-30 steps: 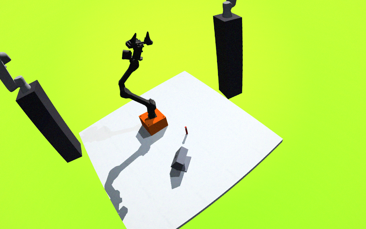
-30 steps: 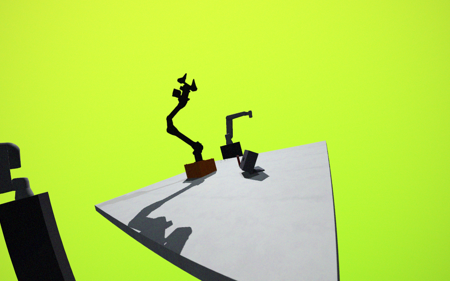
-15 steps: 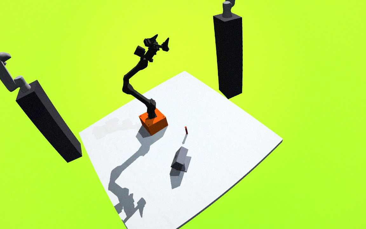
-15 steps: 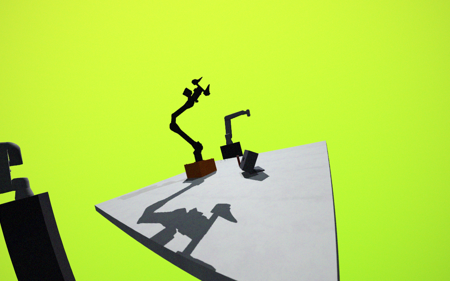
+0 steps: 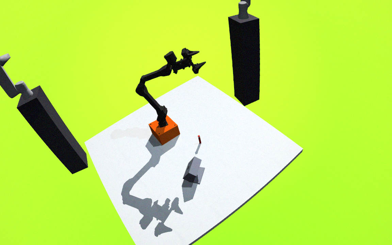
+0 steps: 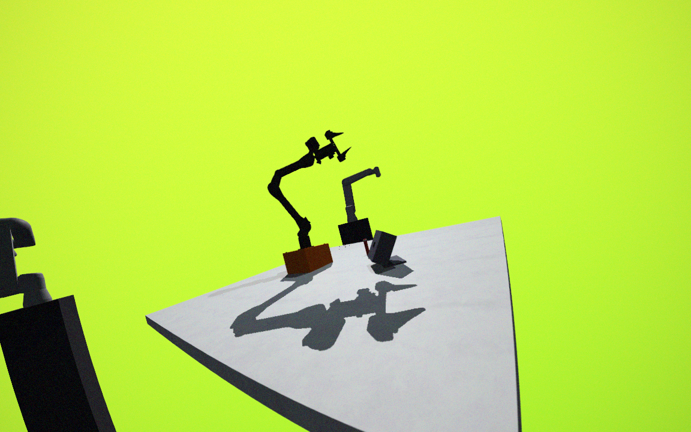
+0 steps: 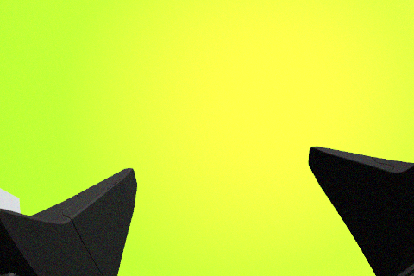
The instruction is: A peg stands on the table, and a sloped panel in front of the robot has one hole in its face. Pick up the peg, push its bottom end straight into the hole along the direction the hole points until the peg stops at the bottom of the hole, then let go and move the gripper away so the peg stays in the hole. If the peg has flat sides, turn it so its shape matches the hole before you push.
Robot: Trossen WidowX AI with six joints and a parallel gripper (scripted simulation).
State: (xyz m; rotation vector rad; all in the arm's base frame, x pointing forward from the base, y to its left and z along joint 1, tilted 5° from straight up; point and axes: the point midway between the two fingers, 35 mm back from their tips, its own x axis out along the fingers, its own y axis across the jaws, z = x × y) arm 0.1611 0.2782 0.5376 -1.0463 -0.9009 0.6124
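The peg lies 58 cm below my gripper tip, 15 cm to the right of it and 8 cm ahead of it. From my gripper tip the other things lie so: panel 57 cm below, 31 cm to the right, 31 cm ahead.
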